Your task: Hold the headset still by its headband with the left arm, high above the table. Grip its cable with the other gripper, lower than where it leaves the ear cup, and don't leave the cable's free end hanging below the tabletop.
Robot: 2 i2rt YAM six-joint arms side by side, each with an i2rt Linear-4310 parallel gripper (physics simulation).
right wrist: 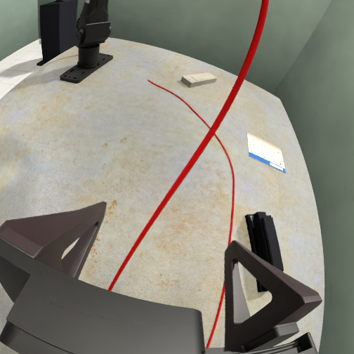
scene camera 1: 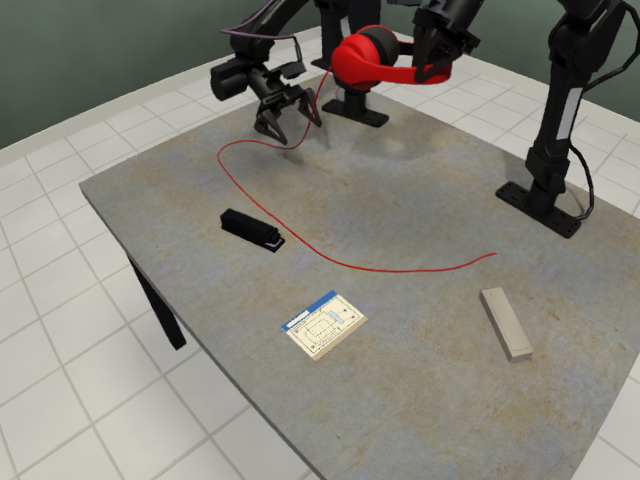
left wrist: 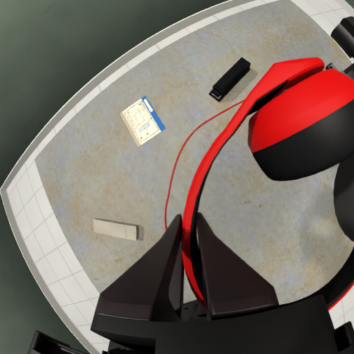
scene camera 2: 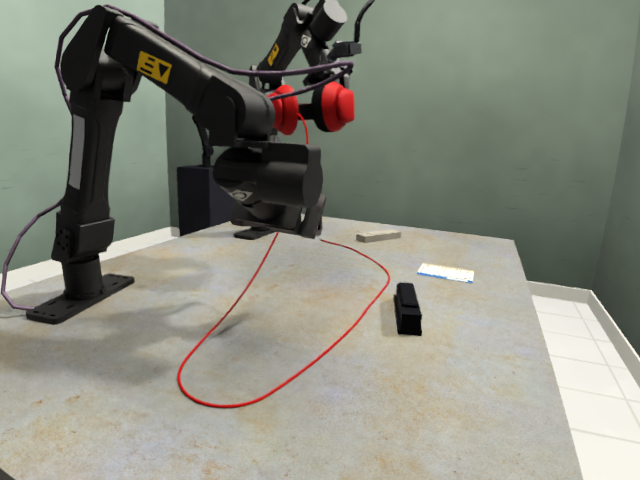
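Pixels of known places: left gripper, fingertip midpoint: (scene camera 1: 415,80); right gripper, fingertip midpoint: (scene camera 1: 304,134) (scene camera 2: 293,226); left arm's base, origin of the base link: (scene camera 1: 537,210) (scene camera 2: 262,232); right arm's base, origin of the base link: (scene camera 1: 354,114) (scene camera 2: 85,298).
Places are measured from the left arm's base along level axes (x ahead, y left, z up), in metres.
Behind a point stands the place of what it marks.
The red and black headset (scene camera 1: 356,59) @(x 0.366, y -0.231, z 0.363 m) (scene camera 2: 336,105) @(x 0.354, y -0.285, z 0.342 m) (left wrist: 300,107) hangs high above the table. My left gripper (scene camera 1: 421,77) @(x 0.315, y -0.153, z 0.340 m) (left wrist: 189,219) is shut on its headband (scene camera 1: 398,74) @(x 0.337, y -0.169, z 0.350 m) (left wrist: 204,172). The red cable (scene camera 1: 398,271) @(x 0.379, y -0.088, z 0.003 m) (scene camera 2: 224,406) @(x 0.416, y -0.686, z 0.002 m) (right wrist: 212,132) drops from an ear cup, curves over the tabletop and has its free end lying on it at the right in scene camera 1. My right gripper (scene camera 1: 302,133) @(x 0.342, y -0.410, z 0.138 m) (right wrist: 170,230) is open below the ear cup, low over the table. In its wrist view the hanging cable crosses the gap between the fingers; its lower part passes behind the gripper body.
A black stapler (scene camera 1: 250,228) @(x 0.538, y -0.341, z 0.034 m) (scene camera 2: 408,308) @(x 0.542, y -0.402, z 0.034 m) (left wrist: 230,79) lies beside the cable. A cream and blue card (scene camera 1: 325,325) @(x 0.560, y -0.086, z 0.001 m) (scene camera 2: 445,272) @(x 0.557, y -0.093, z 0.002 m) (left wrist: 142,121) and a beige block (scene camera 1: 506,322) @(x 0.337, y 0.126, z 0.020 m) (scene camera 2: 378,236) @(x 0.337, y 0.095, z 0.014 m) (left wrist: 115,229) lie farther along the table. The left arm's base (scene camera 1: 537,209) @(x 0.030, y 0.009, z 0.025 m) is at the right edge.
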